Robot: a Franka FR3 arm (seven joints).
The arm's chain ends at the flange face. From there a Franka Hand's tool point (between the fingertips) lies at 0.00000 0.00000 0.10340 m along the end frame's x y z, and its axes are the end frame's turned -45 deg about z.
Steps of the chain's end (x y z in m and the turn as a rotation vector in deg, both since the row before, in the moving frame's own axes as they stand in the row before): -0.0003, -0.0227, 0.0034, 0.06, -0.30, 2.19; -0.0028, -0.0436, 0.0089, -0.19, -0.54, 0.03; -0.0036, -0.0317, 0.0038, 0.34, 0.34, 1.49; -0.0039, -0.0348, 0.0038, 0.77, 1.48, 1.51; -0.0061, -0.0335, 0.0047, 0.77, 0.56, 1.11
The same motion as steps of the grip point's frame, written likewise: 0.0155, -0.0167, 0.0034, 0.25, -0.17, 2.19; 0.0279, -0.0333, 0.0089, 0.25, -0.52, 0.03; 0.0207, -0.0249, 0.0038, 0.00, 0.48, 1.49; 0.0247, -0.0264, 0.0038, -0.50, 1.59, 1.51; 0.0211, -0.0283, 0.0047, 0.15, 0.94, 1.11
